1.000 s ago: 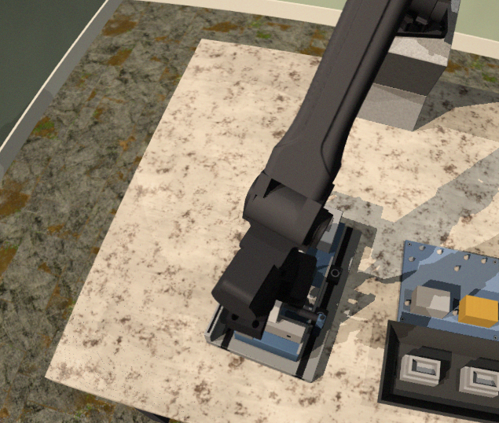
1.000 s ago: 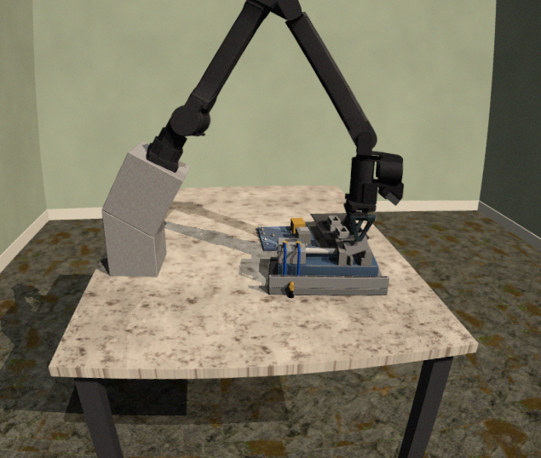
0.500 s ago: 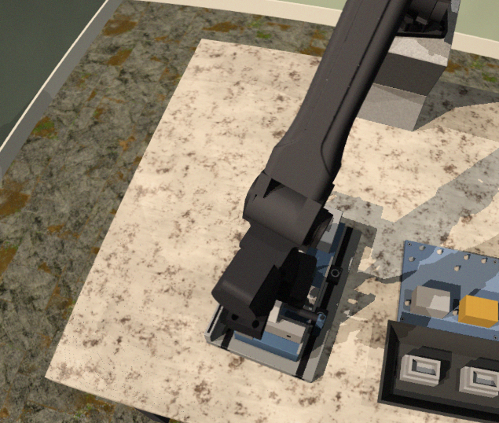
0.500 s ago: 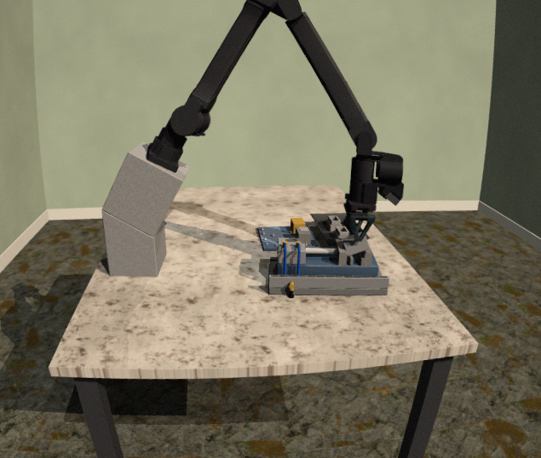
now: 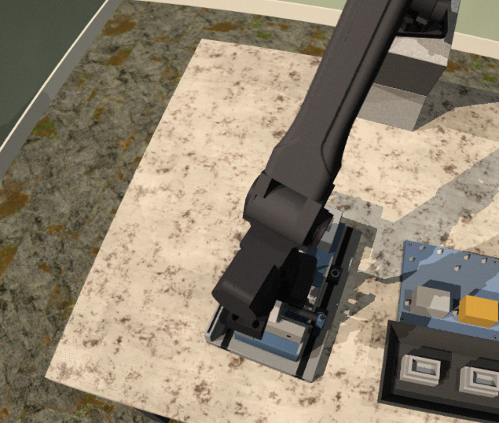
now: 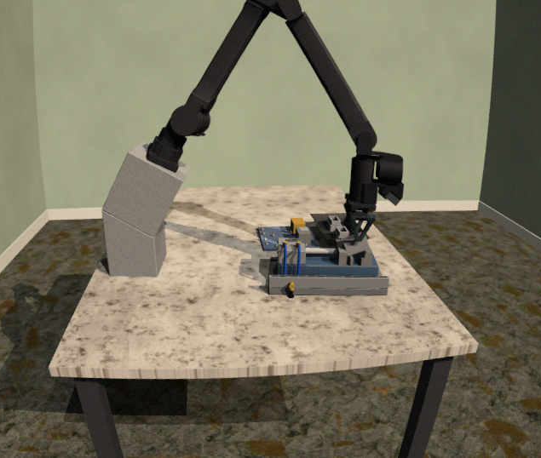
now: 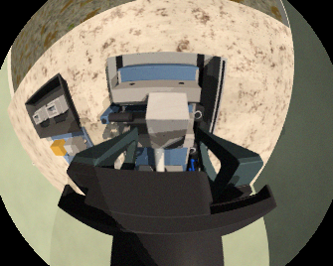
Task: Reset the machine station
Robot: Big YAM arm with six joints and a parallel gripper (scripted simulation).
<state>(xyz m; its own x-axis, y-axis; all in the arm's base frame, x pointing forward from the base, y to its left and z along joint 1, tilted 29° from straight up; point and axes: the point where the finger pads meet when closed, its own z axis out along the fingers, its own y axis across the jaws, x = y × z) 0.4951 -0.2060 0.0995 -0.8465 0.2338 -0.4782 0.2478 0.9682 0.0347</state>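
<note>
Right now my hand is 3 cm short of the fixed jaw, 1 cm to the right of it and 6 cm above it. From my hand the other things lie so: hosed end block: 16 cm behind, 6 cm to the left, 6 cm below; infeed plate: 8 cm behind, 33 cm to the left, 13 cm below; dark rail: 9 cm behind, 6 cm to the right, 10 cm below.
</note>
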